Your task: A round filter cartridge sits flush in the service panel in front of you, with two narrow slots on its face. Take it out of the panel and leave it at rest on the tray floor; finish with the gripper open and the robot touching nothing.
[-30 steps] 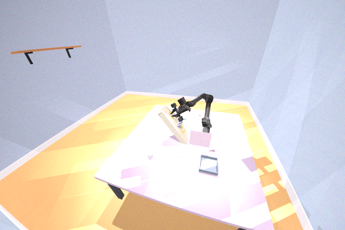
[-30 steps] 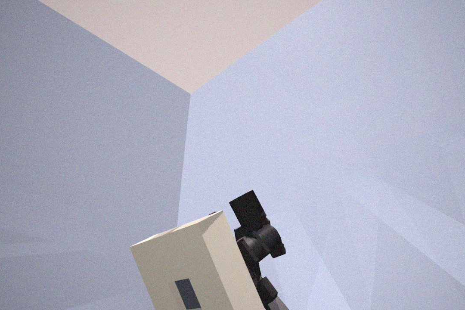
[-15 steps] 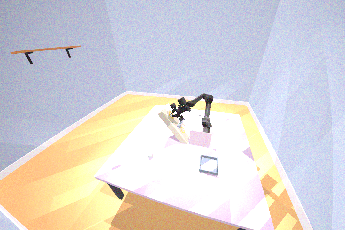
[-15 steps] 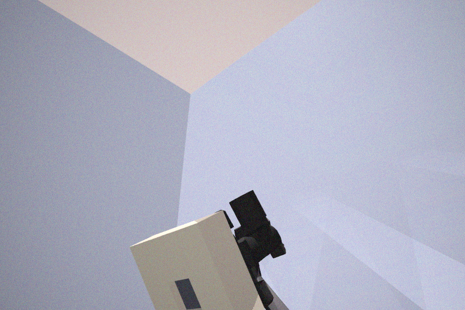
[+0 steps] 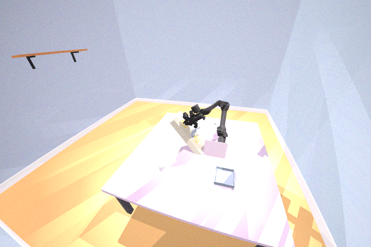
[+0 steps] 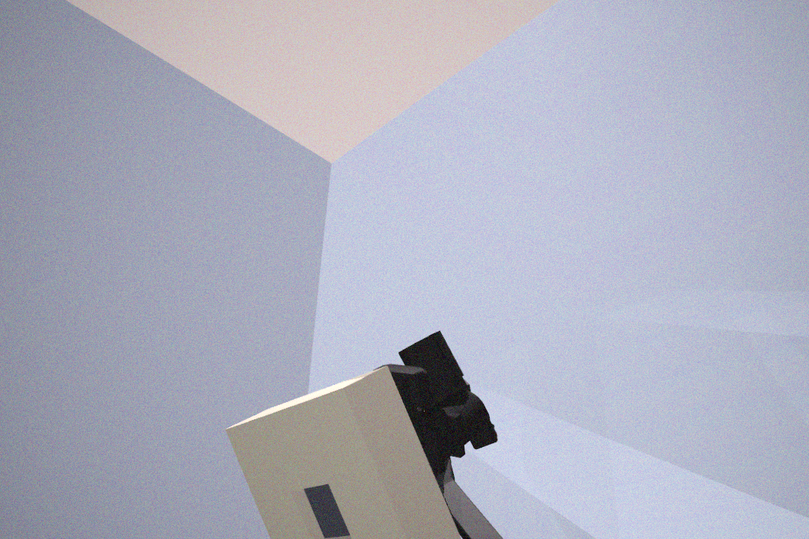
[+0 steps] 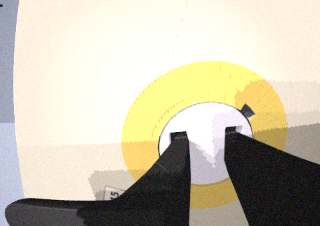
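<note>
Right now the round filter cartridge is 10 mm below my gripper tip and 10 mm ahead of it. Also, from my gripper tip: grey-rimmed tray 400 mm behind, 310 mm to the left, 260 mm below.
</note>
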